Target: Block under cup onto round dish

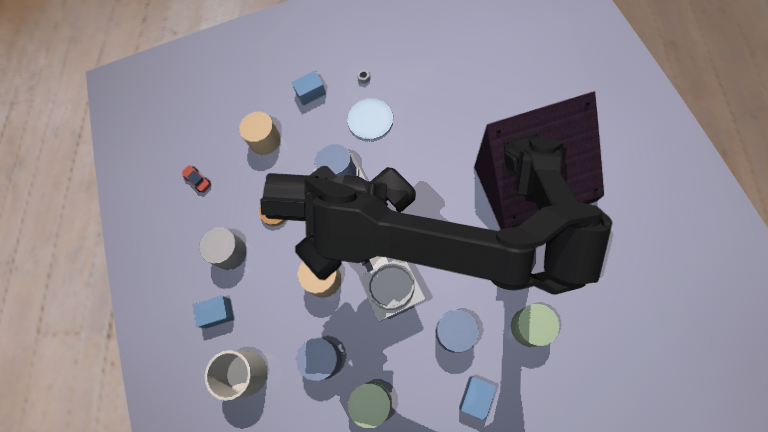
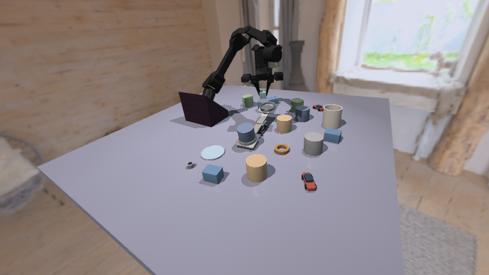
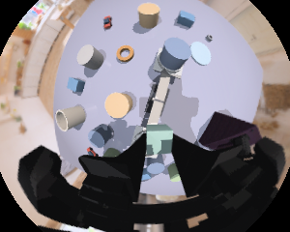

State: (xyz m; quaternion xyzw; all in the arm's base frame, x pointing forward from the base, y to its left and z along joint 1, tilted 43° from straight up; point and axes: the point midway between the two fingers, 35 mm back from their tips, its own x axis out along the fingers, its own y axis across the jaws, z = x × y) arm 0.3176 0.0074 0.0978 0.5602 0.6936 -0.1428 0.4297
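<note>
The round dish is 80 mm behind my gripper tip, 300 mm to the right of it and 170 mm below it. From my gripper tip the other things lie so: block 10 mm above; beam 50 mm to the right, 130 mm below; balance 40 mm to the right, 140 mm below.
</note>
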